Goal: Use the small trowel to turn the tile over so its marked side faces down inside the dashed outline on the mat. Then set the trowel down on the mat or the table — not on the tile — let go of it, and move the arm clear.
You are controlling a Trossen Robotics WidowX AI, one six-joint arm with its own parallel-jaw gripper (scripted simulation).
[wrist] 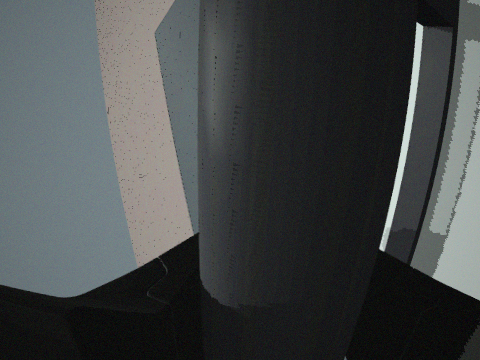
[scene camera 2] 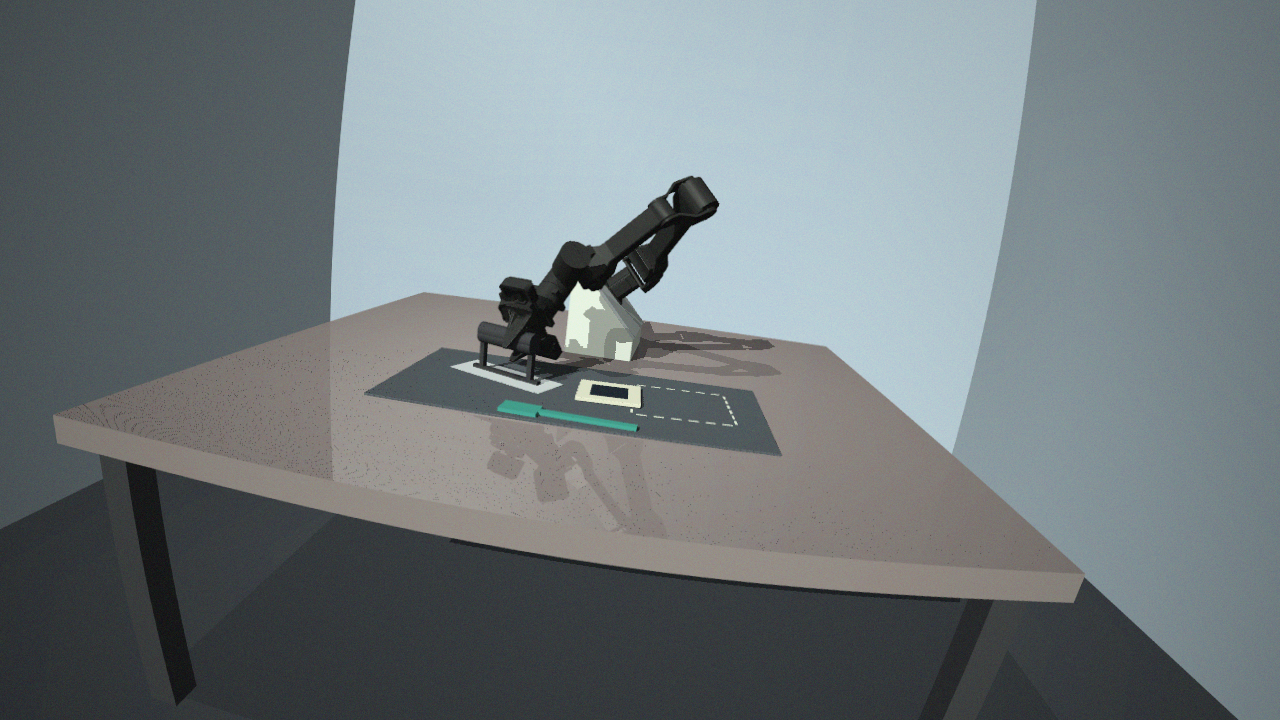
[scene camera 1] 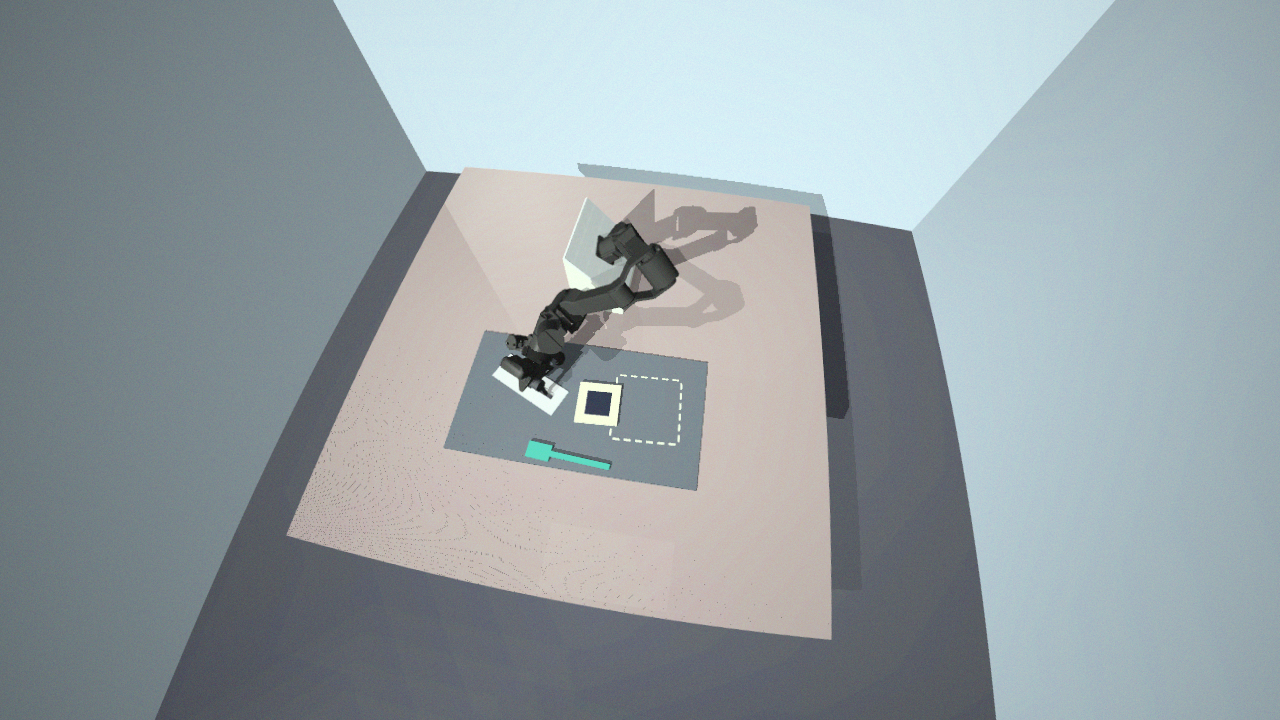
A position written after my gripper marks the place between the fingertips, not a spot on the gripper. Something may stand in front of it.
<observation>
my gripper: wrist 276,237; scene camera 2 507,354; scene camera 1 525,389
teal trowel: scene camera 2; scene camera 1
same spot on teal trowel: (scene camera 2: 508,406) = (scene camera 1: 531,452)
</observation>
